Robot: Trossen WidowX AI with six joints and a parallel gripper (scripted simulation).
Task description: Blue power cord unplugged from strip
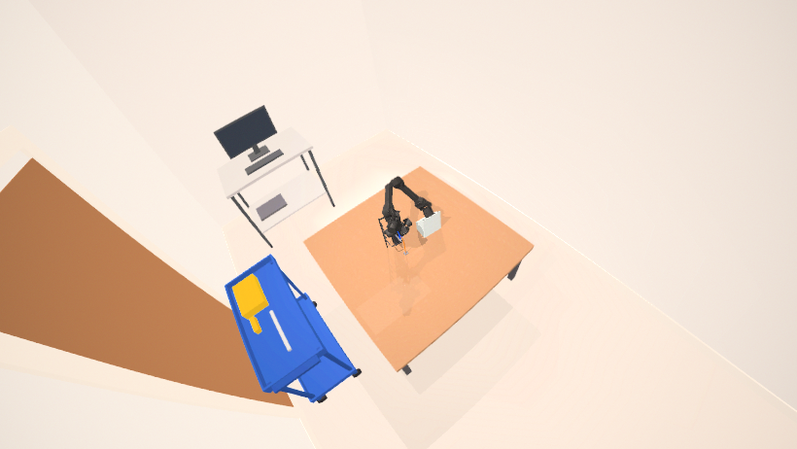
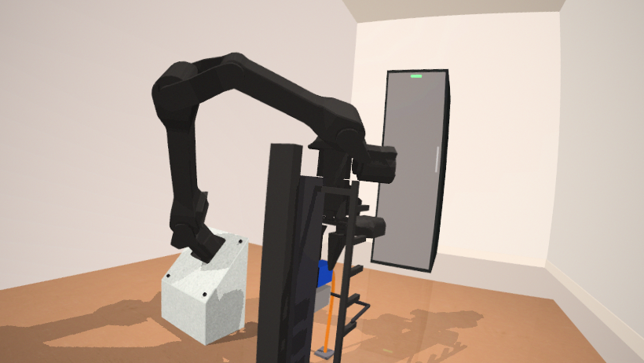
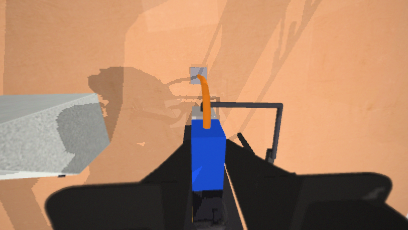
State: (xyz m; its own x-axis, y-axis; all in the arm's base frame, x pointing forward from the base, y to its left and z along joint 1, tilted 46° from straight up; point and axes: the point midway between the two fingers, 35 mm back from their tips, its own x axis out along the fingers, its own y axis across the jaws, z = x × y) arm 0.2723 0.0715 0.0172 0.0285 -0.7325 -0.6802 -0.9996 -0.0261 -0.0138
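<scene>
Right now my gripper tip is 30 mm to the left of the blue plug. From my gripper tip the other things lie so: black post (130 mm to the right, 10 mm above).
</scene>
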